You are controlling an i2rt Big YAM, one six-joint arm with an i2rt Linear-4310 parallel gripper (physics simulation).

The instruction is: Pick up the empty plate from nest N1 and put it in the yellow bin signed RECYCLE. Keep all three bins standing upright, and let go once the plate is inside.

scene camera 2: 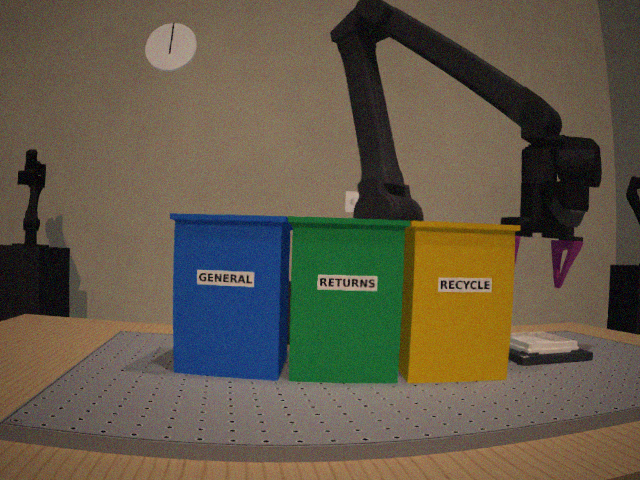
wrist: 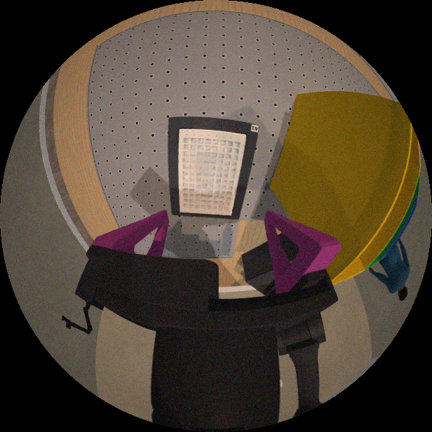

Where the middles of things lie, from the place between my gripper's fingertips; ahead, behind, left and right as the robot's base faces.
I see the white plate [scene camera 2: 531, 342] 1 cm to the left of my hand and 8 cm below it. From my hand the other things lie so: green returns bin [scene camera 2: 347, 274] 9 cm ahead, 28 cm to the right, 1 cm below; dark nest [scene camera 2: 515, 356] 1 cm to the left, 10 cm below; yellow bin [scene camera 2: 458, 278] 9 cm ahead, 15 cm to the right, 1 cm below.
